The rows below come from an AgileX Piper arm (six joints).
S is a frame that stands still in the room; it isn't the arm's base.
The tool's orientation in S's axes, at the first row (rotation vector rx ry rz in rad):
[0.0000, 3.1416, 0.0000]
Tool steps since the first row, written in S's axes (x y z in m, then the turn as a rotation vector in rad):
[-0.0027, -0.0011, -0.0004, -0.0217, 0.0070, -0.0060]
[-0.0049, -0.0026, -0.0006, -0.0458, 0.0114, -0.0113]
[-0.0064, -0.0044, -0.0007, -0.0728, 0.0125, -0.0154]
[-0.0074, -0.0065, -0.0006, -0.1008, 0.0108, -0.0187]
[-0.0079, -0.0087, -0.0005, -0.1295, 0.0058, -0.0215]
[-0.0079, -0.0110, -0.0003, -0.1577, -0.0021, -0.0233]
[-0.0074, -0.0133, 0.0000, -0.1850, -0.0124, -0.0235]
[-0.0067, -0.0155, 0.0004, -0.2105, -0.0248, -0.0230]
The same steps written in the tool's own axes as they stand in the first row. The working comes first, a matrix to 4 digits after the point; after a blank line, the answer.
The tool's axes in the first row as the columns of a matrix, in S's axes (used below as rounded here):
[-1.0000, 0.0000, 0.0000]
[0.0000, 1.0000, 0.0000]
[0.0000, 0.0000, -1.0000]

[0.0027, -0.0011, 0.0004, 0.0217, 0.0070, 0.0060]
[0.0049, -0.0026, 0.0006, 0.0458, 0.0114, 0.0113]
[0.0064, -0.0044, 0.0007, 0.0728, 0.0125, 0.0154]
[0.0074, -0.0065, 0.0006, 0.1008, 0.0108, 0.0187]
[0.0079, -0.0087, 0.0005, 0.1295, 0.0058, 0.0215]
[0.0079, -0.0110, 0.0003, 0.1577, -0.0021, 0.0233]
[0.0074, -0.0133, 0.0000, 0.1850, -0.0124, 0.0235]
[0.0067, -0.0155, -0.0004, 0.2105, -0.0248, 0.0230]

